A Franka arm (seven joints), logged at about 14 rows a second.
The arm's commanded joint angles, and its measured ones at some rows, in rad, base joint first. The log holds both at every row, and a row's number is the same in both.
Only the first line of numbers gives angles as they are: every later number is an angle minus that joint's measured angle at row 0.
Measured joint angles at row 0:
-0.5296 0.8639 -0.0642 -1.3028 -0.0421 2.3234 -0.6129
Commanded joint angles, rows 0 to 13:
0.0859 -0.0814 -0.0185 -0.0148 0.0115 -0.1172 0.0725
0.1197 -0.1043 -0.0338 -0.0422 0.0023 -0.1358 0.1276
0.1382 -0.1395 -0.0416 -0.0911 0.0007 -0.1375 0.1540
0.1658 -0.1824 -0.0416 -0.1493 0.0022 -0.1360 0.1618
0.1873 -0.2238 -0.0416 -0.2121 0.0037 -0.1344 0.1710
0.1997 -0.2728 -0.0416 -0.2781 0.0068 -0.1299 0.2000
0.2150 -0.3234 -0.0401 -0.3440 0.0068 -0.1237 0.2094
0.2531 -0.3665 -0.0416 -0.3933 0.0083 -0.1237 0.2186
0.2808 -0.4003 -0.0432 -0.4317 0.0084 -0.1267 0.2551
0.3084 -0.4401 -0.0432 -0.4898 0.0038 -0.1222 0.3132
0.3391 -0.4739 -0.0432 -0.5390 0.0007 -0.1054 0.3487
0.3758 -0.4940 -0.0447 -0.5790 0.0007 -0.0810 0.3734
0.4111 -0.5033 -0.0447 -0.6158 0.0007 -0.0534 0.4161
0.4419 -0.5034 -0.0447 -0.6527 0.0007 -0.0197 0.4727
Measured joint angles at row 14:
0.3701 -0.4414 -0.0263 -0.5154 0.0000 -0.0988 0.3713
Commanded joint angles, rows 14 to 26:
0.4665 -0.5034 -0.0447 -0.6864 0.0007 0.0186 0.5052
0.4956 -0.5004 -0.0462 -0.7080 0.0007 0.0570 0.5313
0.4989 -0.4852 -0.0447 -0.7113 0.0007 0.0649 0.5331
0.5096 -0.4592 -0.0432 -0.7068 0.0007 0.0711 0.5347
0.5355 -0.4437 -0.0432 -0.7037 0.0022 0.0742 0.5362
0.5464 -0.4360 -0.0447 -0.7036 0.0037 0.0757 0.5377
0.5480 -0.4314 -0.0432 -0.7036 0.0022 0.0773 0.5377
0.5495 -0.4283 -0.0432 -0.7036 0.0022 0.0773 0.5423
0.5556 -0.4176 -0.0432 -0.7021 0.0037 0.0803 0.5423
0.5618 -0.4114 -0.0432 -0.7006 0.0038 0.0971 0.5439
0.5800 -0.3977 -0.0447 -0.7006 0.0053 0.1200 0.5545
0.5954 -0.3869 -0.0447 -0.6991 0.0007 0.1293 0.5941
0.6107 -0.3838 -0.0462 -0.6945 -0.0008 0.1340 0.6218
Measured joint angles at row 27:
0.5626 -0.4017 -0.0291 -0.7046 0.0000 0.1111 0.5510
